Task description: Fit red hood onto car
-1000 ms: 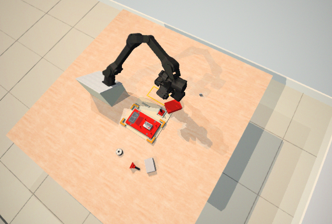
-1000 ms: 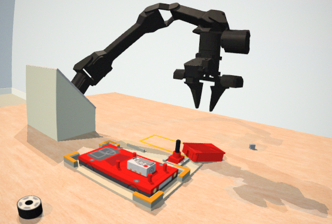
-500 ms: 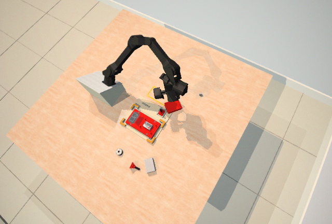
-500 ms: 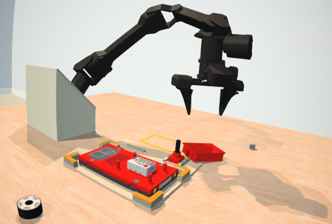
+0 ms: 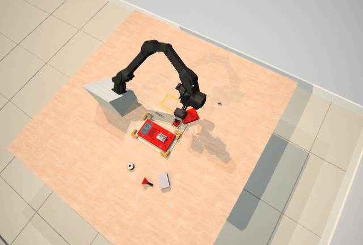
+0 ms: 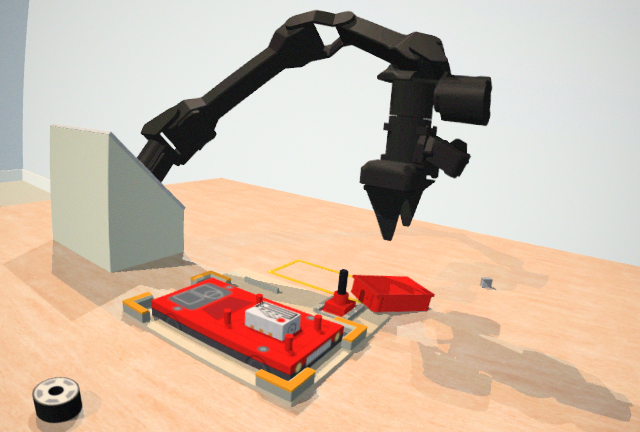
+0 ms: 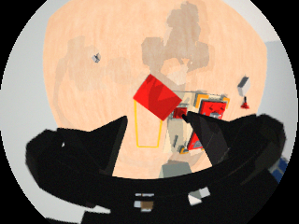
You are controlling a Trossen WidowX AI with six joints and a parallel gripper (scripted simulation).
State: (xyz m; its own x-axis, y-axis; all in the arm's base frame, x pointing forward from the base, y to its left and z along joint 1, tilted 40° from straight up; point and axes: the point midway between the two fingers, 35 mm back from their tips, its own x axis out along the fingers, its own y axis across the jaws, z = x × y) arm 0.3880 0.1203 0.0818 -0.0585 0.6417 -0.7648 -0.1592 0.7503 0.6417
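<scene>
Right now the red hood is 80 mm below my gripper tip, 10 mm to the right of it and 10 mm ahead of it. Round my gripper tip: wheel (430 mm to the right, 90 mm below, 90 mm behind); then white engine block (200 mm to the right, 80 mm below, 40 mm behind).
</scene>
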